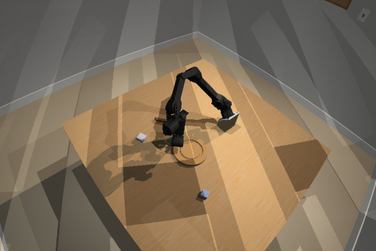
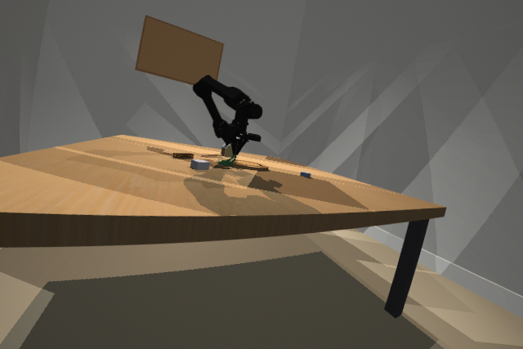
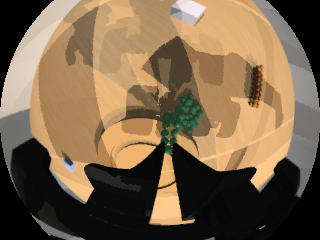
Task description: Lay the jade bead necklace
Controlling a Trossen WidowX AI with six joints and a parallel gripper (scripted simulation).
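My gripper tip is 50 mm past the round wooden bead board, 70 mm to the right of it and 40 mm above it. The rest, counted from my gripper tip: blue block (50 mm ahead, 330 mm to the left, 40 mm below); pale grey block (160 mm ahead, 140 mm to the right, 30 mm below).
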